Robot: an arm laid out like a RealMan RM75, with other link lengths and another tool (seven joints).
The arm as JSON. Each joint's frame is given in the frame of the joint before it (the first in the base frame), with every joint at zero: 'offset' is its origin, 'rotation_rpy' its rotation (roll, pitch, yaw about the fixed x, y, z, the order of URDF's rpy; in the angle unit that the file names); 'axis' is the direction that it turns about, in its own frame. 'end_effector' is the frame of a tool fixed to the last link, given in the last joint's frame.
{
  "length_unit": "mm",
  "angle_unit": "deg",
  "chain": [
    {
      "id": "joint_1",
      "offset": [
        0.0,
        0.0,
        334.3
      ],
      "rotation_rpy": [
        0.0,
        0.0,
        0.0
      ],
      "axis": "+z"
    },
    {
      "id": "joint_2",
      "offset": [
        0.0,
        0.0,
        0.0
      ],
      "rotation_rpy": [
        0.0,
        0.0,
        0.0
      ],
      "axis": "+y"
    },
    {
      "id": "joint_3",
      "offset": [
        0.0,
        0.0,
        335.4
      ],
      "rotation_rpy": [
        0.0,
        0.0,
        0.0
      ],
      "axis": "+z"
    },
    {
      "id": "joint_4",
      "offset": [
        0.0,
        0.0,
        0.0
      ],
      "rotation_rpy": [
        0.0,
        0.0,
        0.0
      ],
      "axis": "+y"
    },
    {
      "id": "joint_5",
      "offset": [
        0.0,
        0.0,
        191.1
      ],
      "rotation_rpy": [
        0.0,
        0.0,
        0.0
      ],
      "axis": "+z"
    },
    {
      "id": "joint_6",
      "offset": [
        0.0,
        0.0,
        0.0
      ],
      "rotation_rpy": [
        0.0,
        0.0,
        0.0
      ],
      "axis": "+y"
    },
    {
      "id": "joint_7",
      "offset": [
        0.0,
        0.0,
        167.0
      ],
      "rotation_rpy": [
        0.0,
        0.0,
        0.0
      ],
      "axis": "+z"
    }
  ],
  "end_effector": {
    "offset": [
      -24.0,
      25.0,
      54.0
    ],
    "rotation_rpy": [
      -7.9,
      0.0,
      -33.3
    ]
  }
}
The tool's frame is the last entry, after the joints.
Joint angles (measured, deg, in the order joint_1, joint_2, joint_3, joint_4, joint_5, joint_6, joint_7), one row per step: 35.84 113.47 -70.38 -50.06 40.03 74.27 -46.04; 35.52 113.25 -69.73 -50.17 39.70 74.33 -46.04; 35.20 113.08 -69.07 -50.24 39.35 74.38 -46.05; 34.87 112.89 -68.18 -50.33 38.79 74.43 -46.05; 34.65 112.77 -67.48 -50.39 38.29 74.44 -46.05; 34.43 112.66 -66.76 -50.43 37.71 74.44 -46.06; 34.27 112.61 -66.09 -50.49 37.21 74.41 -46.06; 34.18 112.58 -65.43 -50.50 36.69 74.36 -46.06; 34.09 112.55 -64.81 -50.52 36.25 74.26 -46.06; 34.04 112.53 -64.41 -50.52 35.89 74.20 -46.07; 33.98 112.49 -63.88 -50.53 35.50 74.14 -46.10; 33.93 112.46 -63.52 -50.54 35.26 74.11 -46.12; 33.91 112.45 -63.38 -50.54 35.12 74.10 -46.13; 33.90 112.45 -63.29 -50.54 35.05 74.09 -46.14; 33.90 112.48 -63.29 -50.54 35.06 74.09 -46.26; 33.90 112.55 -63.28 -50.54 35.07 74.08 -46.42; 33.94 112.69 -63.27 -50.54 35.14 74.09 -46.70; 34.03 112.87 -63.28 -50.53 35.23 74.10 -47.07
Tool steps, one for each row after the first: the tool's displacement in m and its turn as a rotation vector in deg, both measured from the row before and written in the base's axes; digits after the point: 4 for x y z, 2 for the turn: 0.0040 0.0004 0.0039 0.57 -0.16 -0.50; 0.0040 0.0001 0.0035 0.53 -0.13 -0.53; 0.0048 0.0005 0.0044 0.69 -0.24 -0.62; 0.0036 0.0005 0.0033 0.54 -0.23 -0.45; 0.0040 0.0003 0.0033 0.52 -0.29 -0.47; 0.0029 0.0005 0.0026 0.51 -0.20 -0.38; 0.0026 0.0007 0.0024 0.47 -0.20 -0.34; 0.0023 0.0009 0.0023 0.51 -0.16 -0.30; 0.0017 0.0005 0.0015 0.30 -0.18 -0.20; 0.0020 0.0007 0.0021 0.40 -0.16 -0.23; 0.0013 0.0004 0.0014 0.27 -0.09 -0.17; 0.0007 0.0001 0.0006 0.09 -0.08 -0.07; 0.0003 0.0001 0.0003 0.06 -0.03 -0.04; -0.0002 -0.0002 -0.0003 -0.06 0.00 0.11; -0.0004 -0.0002 -0.0007 -0.09 0.03 0.14; -0.0012 -0.0003 -0.0014 -0.18 0.12 0.28; -0.0018 -0.0002 -0.0019 -0.25 0.14 0.41
